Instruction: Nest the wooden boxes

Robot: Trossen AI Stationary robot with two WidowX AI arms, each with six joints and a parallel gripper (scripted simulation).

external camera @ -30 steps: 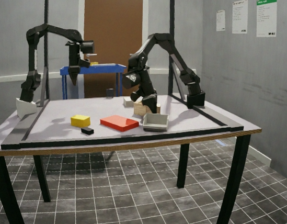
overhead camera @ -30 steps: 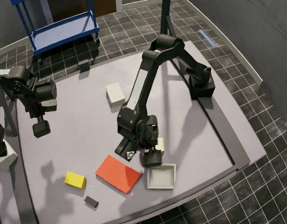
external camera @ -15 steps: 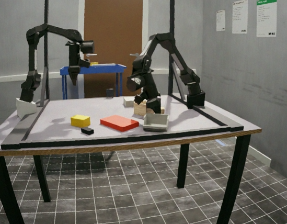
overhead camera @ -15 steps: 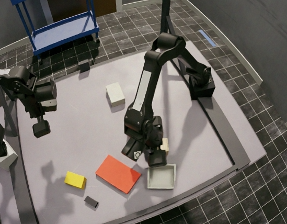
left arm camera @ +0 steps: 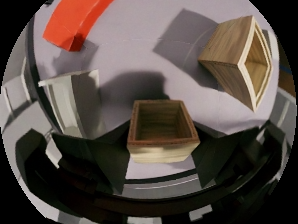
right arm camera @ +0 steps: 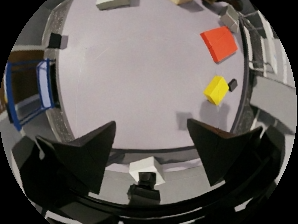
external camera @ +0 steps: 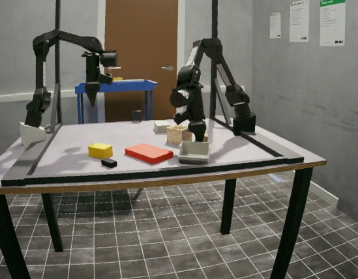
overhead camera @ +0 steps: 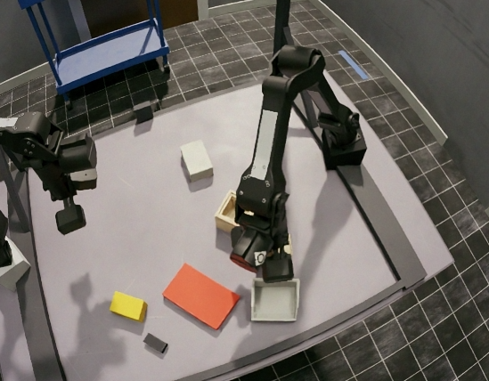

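The small wooden box lies 2 cm to the left of my left hand and 2 cm below it. From my left hand the other things lie so: pale grey tray: 11 cm ahead, 5 cm to the right, 3 cm below; white block: 30 cm behind, 8 cm to the right, 4 cm below; flat red block: 4 cm ahead, 19 cm to the right, 4 cm below.
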